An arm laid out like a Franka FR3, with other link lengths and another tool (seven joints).
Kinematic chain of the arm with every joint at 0, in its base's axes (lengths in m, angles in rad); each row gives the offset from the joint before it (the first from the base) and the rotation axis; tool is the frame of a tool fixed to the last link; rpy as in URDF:
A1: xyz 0 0 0.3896 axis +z
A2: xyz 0 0 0 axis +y
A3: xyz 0 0 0.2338 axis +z
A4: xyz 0.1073 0 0 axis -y
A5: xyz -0.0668 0 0.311 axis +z
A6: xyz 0 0 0 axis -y
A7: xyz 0.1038 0 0 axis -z
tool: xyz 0.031 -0.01 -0.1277 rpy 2.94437 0 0.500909
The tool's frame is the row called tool.
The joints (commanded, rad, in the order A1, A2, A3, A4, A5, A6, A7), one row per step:
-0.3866 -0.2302 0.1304 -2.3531 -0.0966 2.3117 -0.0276
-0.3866 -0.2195 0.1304 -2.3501 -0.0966 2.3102 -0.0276
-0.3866 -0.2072 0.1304 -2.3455 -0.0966 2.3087 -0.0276
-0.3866 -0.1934 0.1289 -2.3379 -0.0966 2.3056 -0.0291
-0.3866 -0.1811 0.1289 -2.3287 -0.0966 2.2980 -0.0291
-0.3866 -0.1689 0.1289 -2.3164 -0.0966 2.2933 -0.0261
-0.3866 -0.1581 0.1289 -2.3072 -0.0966 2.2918 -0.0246
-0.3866 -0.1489 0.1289 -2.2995 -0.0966 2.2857 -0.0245
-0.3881 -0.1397 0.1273 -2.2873 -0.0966 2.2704 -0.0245
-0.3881 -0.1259 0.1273 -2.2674 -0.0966 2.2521 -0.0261
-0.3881 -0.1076 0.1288 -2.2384 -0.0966 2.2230 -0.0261
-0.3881 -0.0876 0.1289 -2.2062 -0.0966 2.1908 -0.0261
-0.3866 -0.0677 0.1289 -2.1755 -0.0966 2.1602 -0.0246
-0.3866 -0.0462 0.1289 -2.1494 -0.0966 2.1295 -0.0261
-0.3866 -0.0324 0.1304 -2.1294 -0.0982 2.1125 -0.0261
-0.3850 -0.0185 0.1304 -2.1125 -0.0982 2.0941 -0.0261
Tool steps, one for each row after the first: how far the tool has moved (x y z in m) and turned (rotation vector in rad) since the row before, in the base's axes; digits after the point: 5 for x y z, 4 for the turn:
0.00089 -0.00029 -0.00427 0.0036 0.0085 -0.0001
0.00125 -0.00037 -0.00438 0.0038 0.0084 0.0000
0.00154 -0.00119 -0.00404 0.0040 0.0085 -0.0001
0.00151 -0.00052 -0.00328 0.0038 0.0099 -0.0006
0.00242 -0.00076 -0.00142 0.0028 0.0036 -0.0032
0.00207 -0.00058 -0.00165 0.0022 0.0024 -0.0014
0.00122 -0.00042 -0.00221 0.0027 0.0070 -0.0006
0.00072 -0.00211 -0.00157 0.0037 0.0115 -0.0044
0.00259 -0.00091 -0.00099 0.0037 0.0116 0.0001
0.00356 -0.00059 -0.00090 0.0053 0.0173 -0.0009
0.00360 -0.00142 -0.00083 0.0059 0.0188 -0.0025
0.00352 -0.00067 -0.00125 0.0060 0.0184 -0.0025
0.00224 -0.00109 -0.00420 0.0078 0.0247 -0.0011
0.00261 -0.00022 -0.00090 0.0022 0.0104 0.0009
0.00174 0.00010 -0.00254 0.0047 0.0145 0.0000

